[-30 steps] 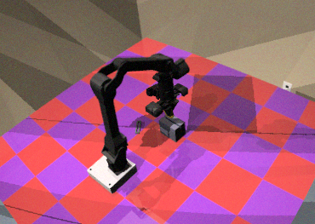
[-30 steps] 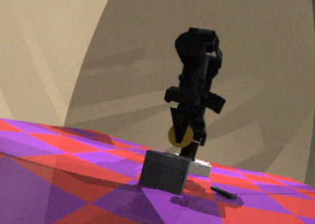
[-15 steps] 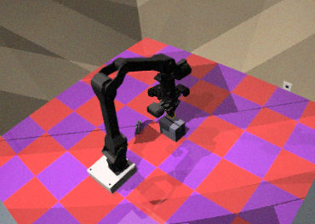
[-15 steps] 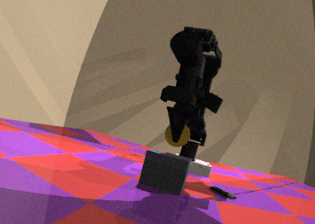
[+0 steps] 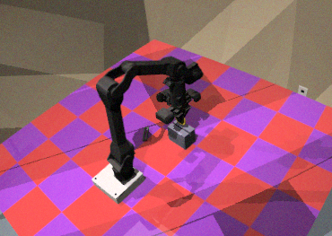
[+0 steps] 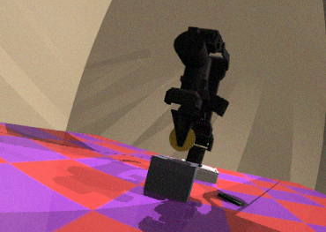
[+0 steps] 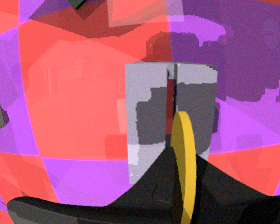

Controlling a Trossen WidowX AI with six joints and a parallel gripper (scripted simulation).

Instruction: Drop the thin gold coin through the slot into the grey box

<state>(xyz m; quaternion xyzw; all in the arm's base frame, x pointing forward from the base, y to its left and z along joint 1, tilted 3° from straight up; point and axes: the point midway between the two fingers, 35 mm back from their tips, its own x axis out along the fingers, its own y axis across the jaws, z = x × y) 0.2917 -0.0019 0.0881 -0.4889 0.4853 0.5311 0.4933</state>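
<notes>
My gripper tip is now 20 mm below the gold coin.
</notes>
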